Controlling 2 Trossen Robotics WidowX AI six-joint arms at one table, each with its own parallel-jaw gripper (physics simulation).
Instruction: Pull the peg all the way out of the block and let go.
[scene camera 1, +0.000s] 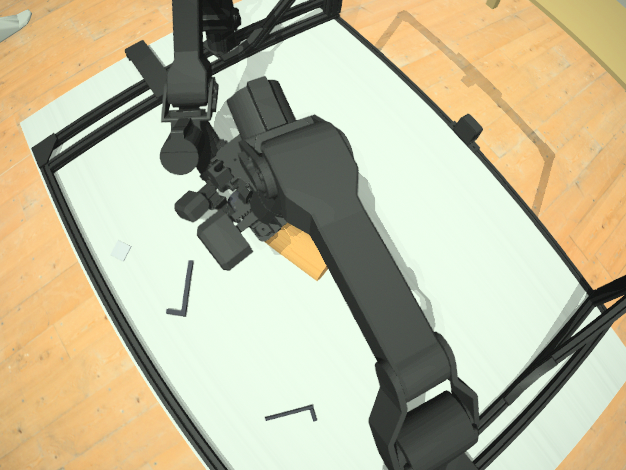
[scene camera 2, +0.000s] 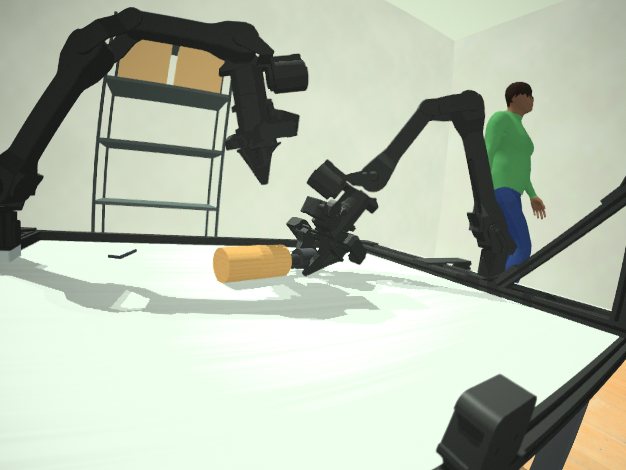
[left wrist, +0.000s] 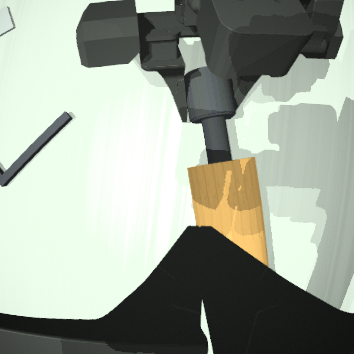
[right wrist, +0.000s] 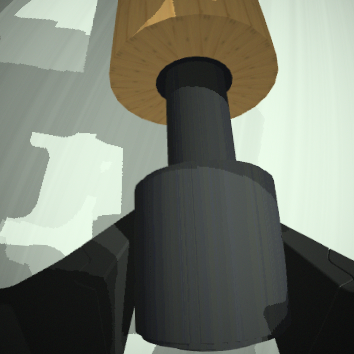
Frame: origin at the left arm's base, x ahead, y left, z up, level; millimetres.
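Where they show: left gripper, fingertip midpoint: (scene camera 2: 264, 184) (left wrist: 197, 237); right gripper, fingertip midpoint: (scene camera 2: 296, 271) (left wrist: 204, 117) (right wrist: 196, 222); right arm's base, link origin: (scene camera 1: 220, 44) (scene camera 2: 489, 278).
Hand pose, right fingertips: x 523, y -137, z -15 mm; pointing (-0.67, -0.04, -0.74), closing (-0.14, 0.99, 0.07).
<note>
After its pixels a point has its place.
The block, a light wooden cylinder (scene camera 1: 303, 252) {z 34, x 401, y -152 mm} (scene camera 2: 250, 263) {z 16, x 406, y -191 mm} (left wrist: 227, 192) {z 37, x 460, y -149 mm} (right wrist: 195, 30) {z 32, x 483, y -151 mm}, lies on its side on the table. The dark grey peg (scene camera 2: 302, 257) {z 16, x 521, y -155 mm} (left wrist: 212, 100) {z 29, x 528, y -137 mm} (right wrist: 207, 250) {z 28, x 539, y -141 mm} has a thick head and a thinner shaft that enters the hole in the block's end face. My right gripper (left wrist: 204, 117) {z -15, x 523, y -137 mm} (right wrist: 196, 222) {z -15, x 523, y -137 mm} is shut on the peg's thick head, one finger on each side. My left gripper (scene camera 2: 263, 182) {z 140, x 451, y -116 mm} (left wrist: 197, 237) {z 140, x 451, y -116 mm} is shut and empty, above the block in scene camera 2. In scene camera 1 the left arm hides part of the block and the peg.
A dark L-shaped bar (scene camera 1: 187, 288) {z -11, x 488, y 22 mm} (scene camera 2: 122, 253) (left wrist: 37, 149) {z -14, x 490, y 17 mm} lies on the white table; a second one (scene camera 1: 290, 412) {z -13, x 228, y 27 mm} lies lower in scene camera 1. A small pale square (scene camera 1: 120, 250) {z -16, x 624, y 79 mm} (left wrist: 5, 21) {z -16, x 624, y 69 mm} lies at the left. A black rail frame (scene camera 1: 91, 283) {z 1, x 600, y 154 mm} (scene camera 2: 151, 237) {z -4, x 286, y 162 mm} edges the table.
</note>
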